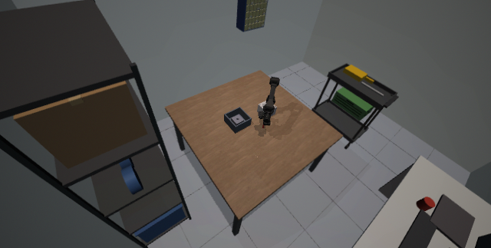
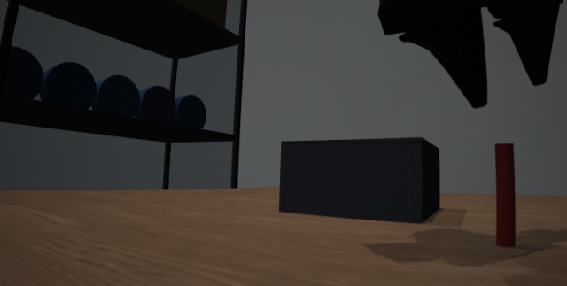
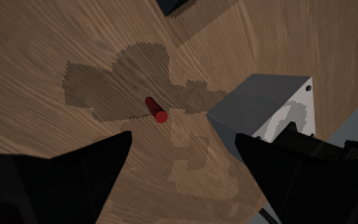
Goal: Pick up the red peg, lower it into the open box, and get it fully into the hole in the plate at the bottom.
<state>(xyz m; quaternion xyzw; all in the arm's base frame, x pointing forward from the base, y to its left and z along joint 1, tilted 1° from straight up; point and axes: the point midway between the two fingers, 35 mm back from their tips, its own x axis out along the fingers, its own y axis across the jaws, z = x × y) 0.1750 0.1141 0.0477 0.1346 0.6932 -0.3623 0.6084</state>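
My gripper tip is 1 cm short of the red peg and 8 cm above it. Round my gripper tip: dark blue box (17 cm ahead, 19 cm to the right, 9 cm below).
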